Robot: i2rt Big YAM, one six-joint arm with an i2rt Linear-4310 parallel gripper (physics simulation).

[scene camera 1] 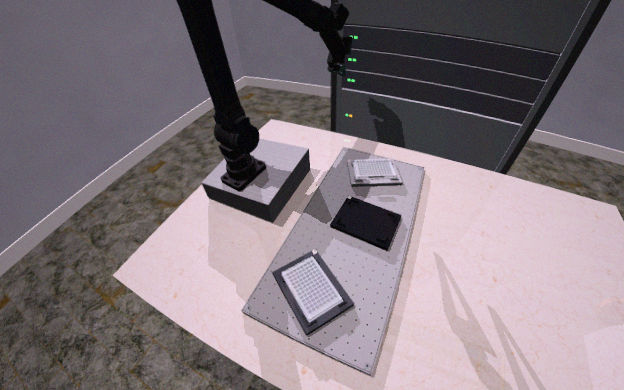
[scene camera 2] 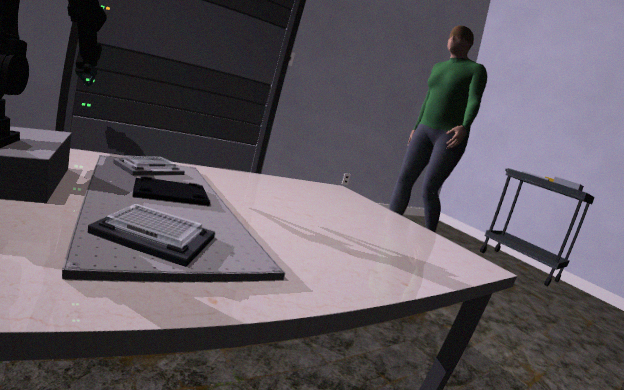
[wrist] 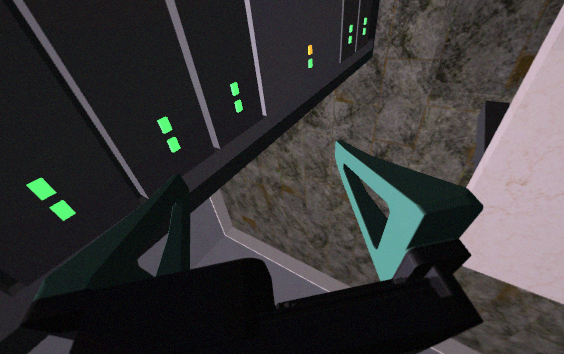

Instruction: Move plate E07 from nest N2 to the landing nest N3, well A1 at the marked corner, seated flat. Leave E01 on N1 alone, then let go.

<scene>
same spot on black nest: (scene camera 2: 145,187) = (scene camera 1: 344,217)
</scene>
